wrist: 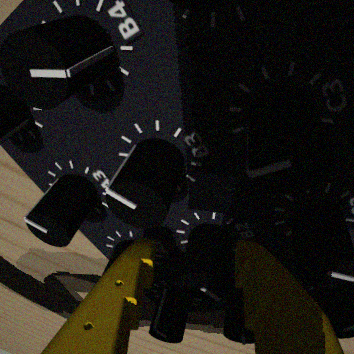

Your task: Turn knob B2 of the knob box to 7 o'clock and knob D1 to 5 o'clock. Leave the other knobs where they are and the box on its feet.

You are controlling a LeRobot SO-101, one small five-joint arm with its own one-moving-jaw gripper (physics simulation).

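Places are measured from the arm's base along level axes (x left, y ahead, z down), in millimetres.
Where they show: hand, its tool point: (153,257).
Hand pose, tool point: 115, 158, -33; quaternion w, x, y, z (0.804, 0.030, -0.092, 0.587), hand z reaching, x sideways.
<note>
Things, the pixels of their centre, and the offset from my tool point, as dx, dy, dz. Level surfaces: height alone.
- dark knob box, middle of its body: (238,178) +22, +10, +14
- Knob B2, middle of its body: (206,261) +3, +12, +3
- Knob B3, middle of its body: (147,181) +20, -9, +3
- large knob, middle of its body: (60,58) +37, -29, +3
- Wooden table, height of its surface: dz +33
The dark knob box (155,90) fills much of the wrist view. Knob B2 (207,255) is a black cylinder low in the middle, with white ticks above it and a faint label on its right. It shows in the gap between the jaws, nearer the right one; its pointer is mostly in shadow and its direction is hard to read. My gripper (195,245) is open, its two yellow jaws standing apart at the bottom with nothing pressed between them. Knob D1 cannot be made out. Whether the box is on its feet cannot be told.
Knob B3 (150,175) stands up and left of the gap, knob A3 (65,210) farther left, and a large knob (60,60) by label B4 at upper left. Shadow covers the right side. Two dark knobs (170,315) (237,320) show between the jaws. Wooden table (20,185) lies left.
</note>
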